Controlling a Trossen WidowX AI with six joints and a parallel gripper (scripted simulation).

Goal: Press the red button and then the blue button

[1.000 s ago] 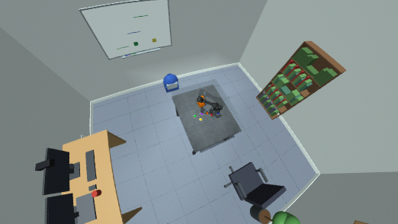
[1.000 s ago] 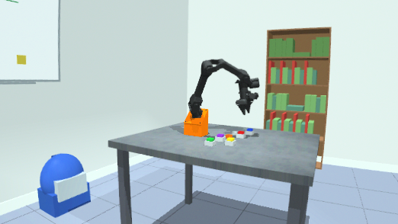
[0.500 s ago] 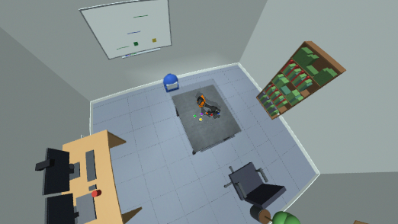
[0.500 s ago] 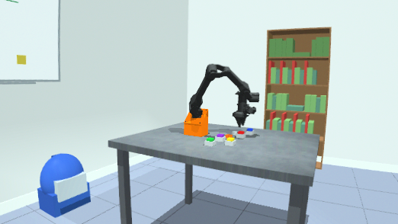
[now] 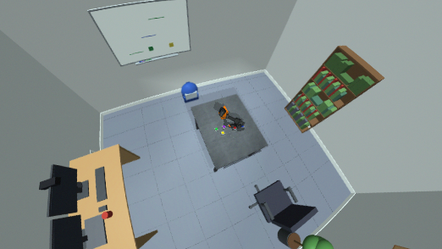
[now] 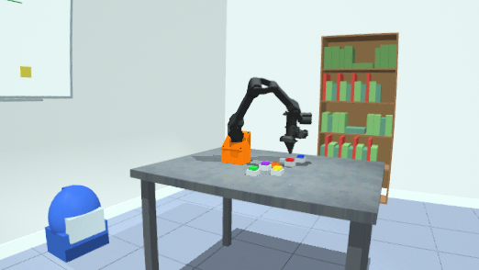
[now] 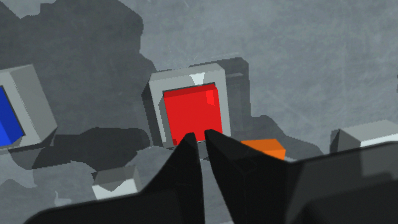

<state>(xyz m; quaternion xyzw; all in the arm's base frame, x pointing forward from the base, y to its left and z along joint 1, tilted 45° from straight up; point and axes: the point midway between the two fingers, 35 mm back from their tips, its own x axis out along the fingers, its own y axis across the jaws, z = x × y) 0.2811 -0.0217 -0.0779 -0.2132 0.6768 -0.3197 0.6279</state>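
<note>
Right now the red button is 3 cm below my gripper tip. From my gripper tip the other things lie so: purple button (9 cm behind, 15 cm to the right, 3 cm below); then blue button (3 cm ahead, 12 cm to the left, 3 cm below); then orange block (7 cm behind, 4 cm to the right, 5 cm below).
</note>
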